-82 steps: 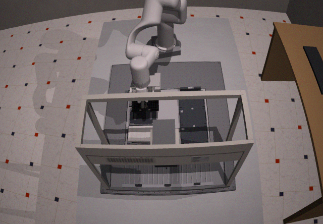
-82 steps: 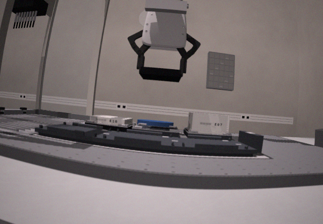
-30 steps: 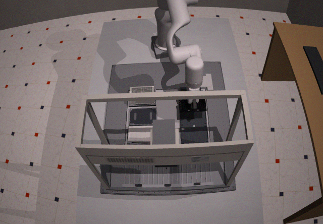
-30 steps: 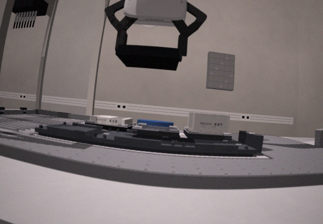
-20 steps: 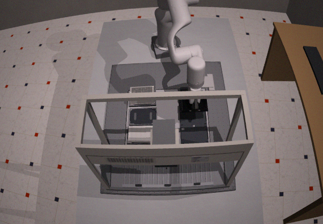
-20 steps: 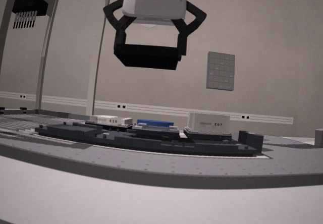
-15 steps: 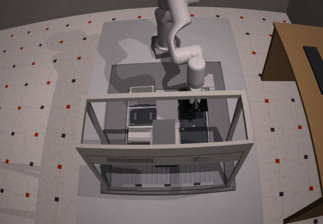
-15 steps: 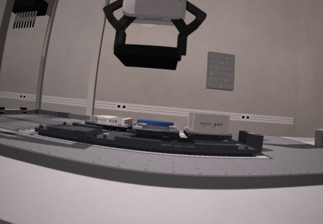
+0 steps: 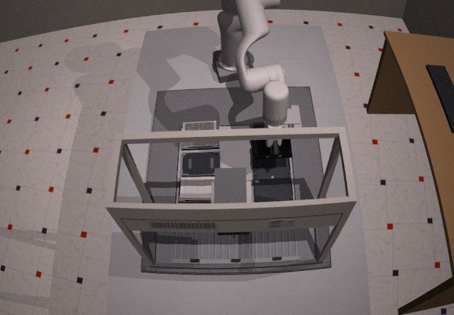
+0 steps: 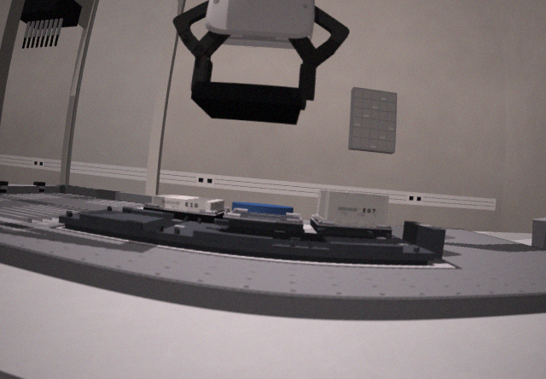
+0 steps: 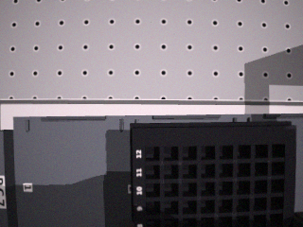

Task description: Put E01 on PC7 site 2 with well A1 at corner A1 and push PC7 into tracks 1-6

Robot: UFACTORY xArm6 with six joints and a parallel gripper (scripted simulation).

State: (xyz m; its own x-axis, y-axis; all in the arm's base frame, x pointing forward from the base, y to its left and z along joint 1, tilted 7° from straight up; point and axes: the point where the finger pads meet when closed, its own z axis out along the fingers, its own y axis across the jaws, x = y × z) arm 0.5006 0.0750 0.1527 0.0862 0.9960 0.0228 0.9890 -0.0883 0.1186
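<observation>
The plate carrier PC7 lies 10 mm behind my hand and 120 mm below it. Also, from my hand: nest S2 (40 mm behind, 250 mm to the right, 130 mm below); well plate E01 (10 mm below); pipetting head (320 mm ahead, 160 mm to the right, 140 mm above).
</observation>
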